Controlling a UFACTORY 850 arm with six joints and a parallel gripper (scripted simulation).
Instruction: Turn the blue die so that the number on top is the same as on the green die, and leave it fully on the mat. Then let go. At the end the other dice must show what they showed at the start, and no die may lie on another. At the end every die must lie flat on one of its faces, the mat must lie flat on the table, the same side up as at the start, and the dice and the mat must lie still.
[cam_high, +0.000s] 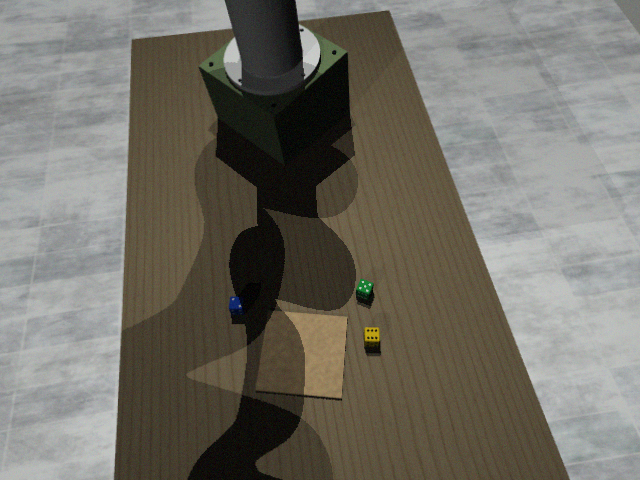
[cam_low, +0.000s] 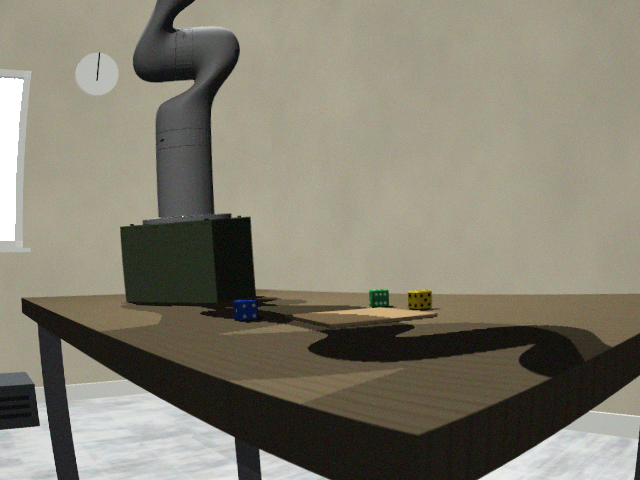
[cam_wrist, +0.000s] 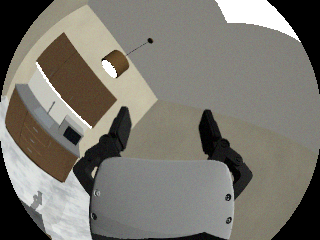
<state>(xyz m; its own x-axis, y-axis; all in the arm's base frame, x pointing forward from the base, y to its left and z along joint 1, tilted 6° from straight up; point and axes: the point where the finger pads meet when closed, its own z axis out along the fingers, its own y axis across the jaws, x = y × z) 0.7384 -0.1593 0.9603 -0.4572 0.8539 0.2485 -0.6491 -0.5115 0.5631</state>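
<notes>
The blue die lies 104 cm below my hand, 34 cm behind it and 15 cm to the left of it. Also, from my hand: tan mat 105 cm below, 27 cm to the left, 26 cm behind; then yellow die 104 cm below, 38 cm to the left, 28 cm behind; then green die 104 cm below, 38 cm to the left, 36 cm behind.
</notes>
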